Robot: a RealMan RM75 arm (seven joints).
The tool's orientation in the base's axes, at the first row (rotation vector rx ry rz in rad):
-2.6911, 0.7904, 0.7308
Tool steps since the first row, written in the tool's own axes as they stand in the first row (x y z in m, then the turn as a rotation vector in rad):
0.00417, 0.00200, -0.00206, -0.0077, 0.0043, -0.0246
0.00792, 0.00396, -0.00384, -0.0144, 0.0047, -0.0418
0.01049, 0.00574, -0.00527, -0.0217, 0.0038, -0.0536
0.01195, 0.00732, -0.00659, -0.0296, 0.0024, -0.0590
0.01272, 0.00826, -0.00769, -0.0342, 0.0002, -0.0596
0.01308, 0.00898, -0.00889, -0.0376, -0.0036, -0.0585
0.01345, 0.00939, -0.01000, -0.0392, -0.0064, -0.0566
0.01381, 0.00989, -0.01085, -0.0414, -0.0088, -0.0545
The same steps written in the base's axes. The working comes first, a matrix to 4 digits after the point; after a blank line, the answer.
The tool's axes in the first row as the columns of a matrix, in the base's axes (used below as rounded here):
0.7282, -0.5597, -0.3957
-0.4382, -0.8240, 0.3591
-0.5270, -0.0881, -0.8453

0.00273, -0.00422, -0.00063, 0.0017, -0.0090, 0.0245
0.00507, -0.00811, -0.00128, 0.0034, -0.0126, 0.0425
0.00651, -0.01122, -0.00158, 0.0033, -0.0129, 0.0564
0.00721, -0.01363, -0.00137, 0.0004, -0.0102, 0.0653
0.00768, -0.01514, -0.00093, -0.0014, -0.0066, 0.0684
0.00802, -0.01632, -0.00017, -0.0022, -0.0016, 0.0696
0.00850, -0.01722, 0.00054, -0.0026, 0.0021, 0.0691
0.00881, -0.01810, 0.00102, -0.0037, 0.0058, 0.0687

